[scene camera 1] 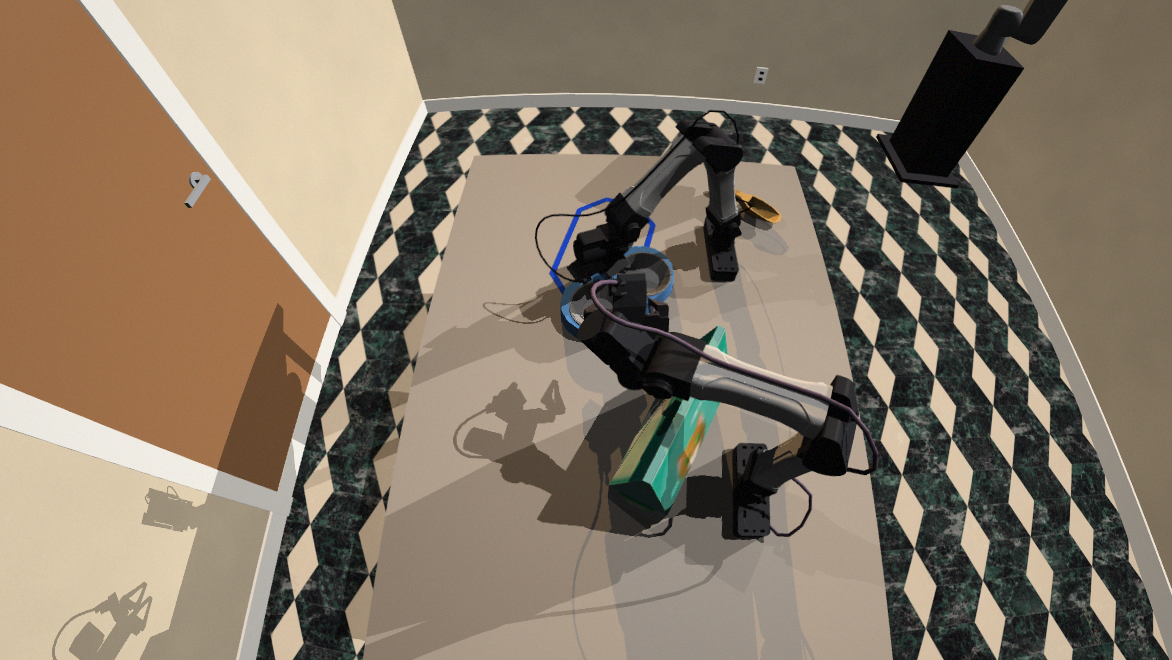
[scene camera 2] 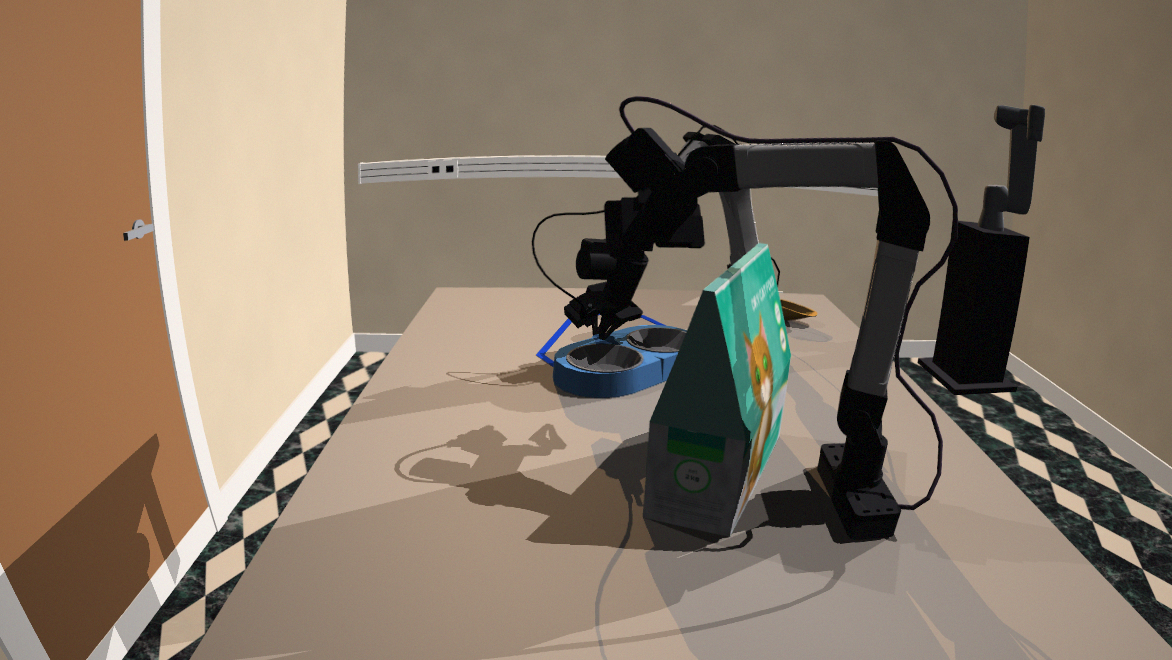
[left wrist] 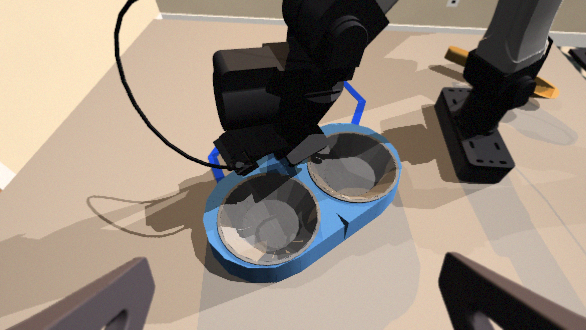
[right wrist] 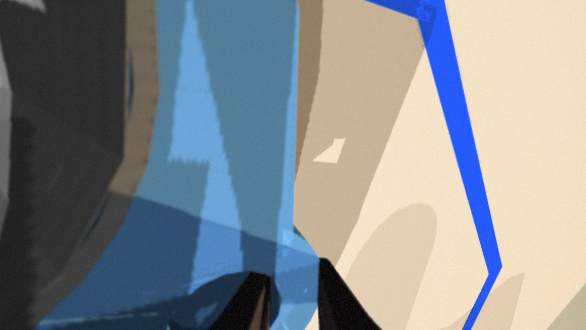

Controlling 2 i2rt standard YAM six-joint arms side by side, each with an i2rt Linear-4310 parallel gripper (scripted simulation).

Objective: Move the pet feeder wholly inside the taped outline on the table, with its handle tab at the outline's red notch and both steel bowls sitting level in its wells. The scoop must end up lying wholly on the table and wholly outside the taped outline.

Labels:
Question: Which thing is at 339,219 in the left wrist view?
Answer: A blue pet feeder.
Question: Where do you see an orange scoop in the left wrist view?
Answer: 544,89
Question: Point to a blue pet feeder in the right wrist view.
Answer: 216,201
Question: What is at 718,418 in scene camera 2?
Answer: A green cat food bag.

